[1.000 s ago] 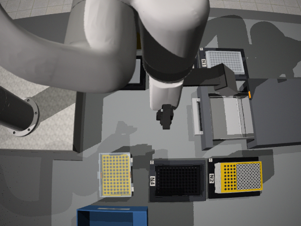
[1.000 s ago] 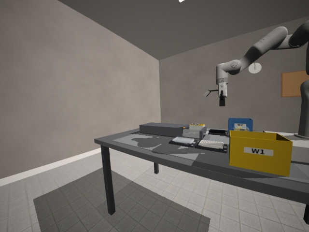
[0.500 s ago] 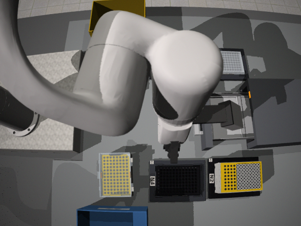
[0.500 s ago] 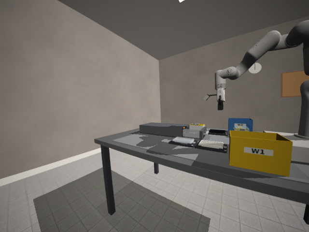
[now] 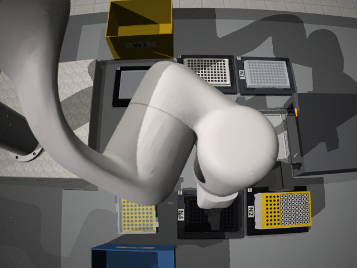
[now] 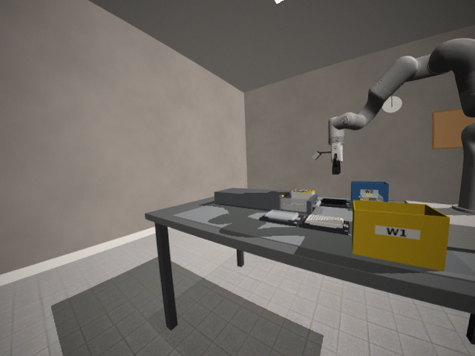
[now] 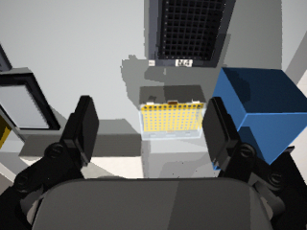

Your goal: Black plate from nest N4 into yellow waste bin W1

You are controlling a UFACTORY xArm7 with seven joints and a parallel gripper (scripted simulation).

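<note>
My hand is 17 cm above the black plate, 6 cm to the left of it and 1 cm short of it. Round my hand: work nest N4 (19 cm below, 6 cm to the right, 1 cm ahead); then cooler drawer (23 cm ahead, 17 cm below, 9 cm to the left); then yellow tip rack (17 cm ahead, 14 cm below, 9 cm to the right).
</note>
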